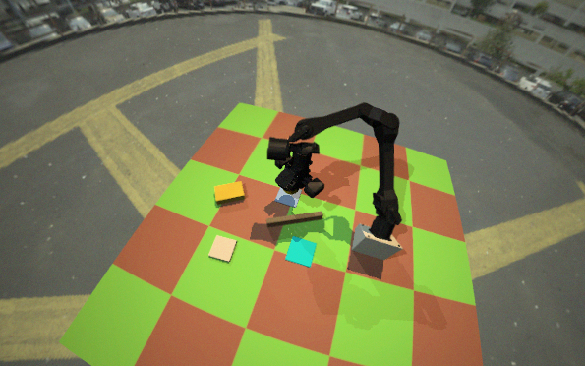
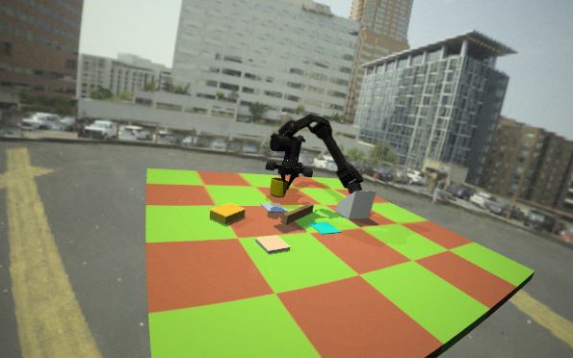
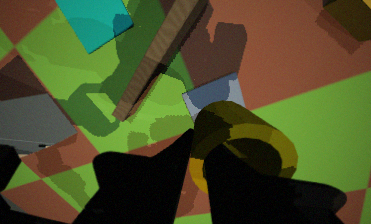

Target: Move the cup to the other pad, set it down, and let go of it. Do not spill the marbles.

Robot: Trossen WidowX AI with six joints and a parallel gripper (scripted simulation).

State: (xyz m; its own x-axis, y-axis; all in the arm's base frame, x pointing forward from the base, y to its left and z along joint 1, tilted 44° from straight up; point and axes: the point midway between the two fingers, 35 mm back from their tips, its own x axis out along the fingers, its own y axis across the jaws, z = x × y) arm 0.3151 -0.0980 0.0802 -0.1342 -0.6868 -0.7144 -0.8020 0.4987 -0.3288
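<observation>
Right now my gripper tip is 200 mm to the right of the teal pad, 100 mm above it and 60 mm past it. From my gripper tip the other things lie so: brown bar (90 mm to the left, 80 mm below, 20 mm behind); light blue pad (100 mm below, 30 mm ahead, 20 mm to the right); yellow cup (20 mm to the right, 20 mm ahead).
</observation>
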